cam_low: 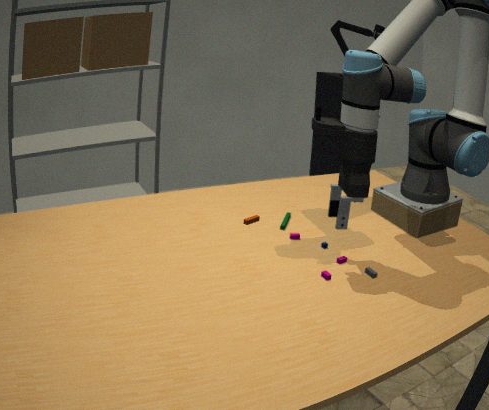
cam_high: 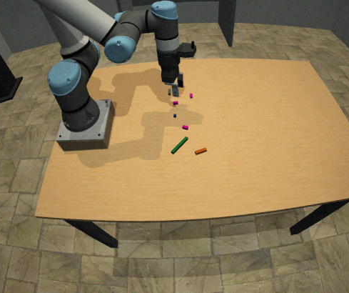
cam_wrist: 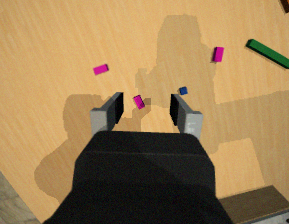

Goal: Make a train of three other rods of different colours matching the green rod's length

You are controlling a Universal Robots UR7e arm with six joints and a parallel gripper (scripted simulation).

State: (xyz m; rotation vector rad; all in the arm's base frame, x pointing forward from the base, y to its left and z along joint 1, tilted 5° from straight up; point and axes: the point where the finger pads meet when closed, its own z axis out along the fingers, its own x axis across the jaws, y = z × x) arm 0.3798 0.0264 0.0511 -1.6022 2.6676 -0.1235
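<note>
My gripper is now 3 cm past the grey rod, 9 cm to the right of it and 9 cm above it. Also, from my hand: blue rod: 3 cm behind, 5 cm to the right, 9 cm below; orange rod: 3 cm ahead, 23 cm to the right, 9 cm below; green rod: 3 cm behind, 19 cm to the right, 9 cm below.
</note>
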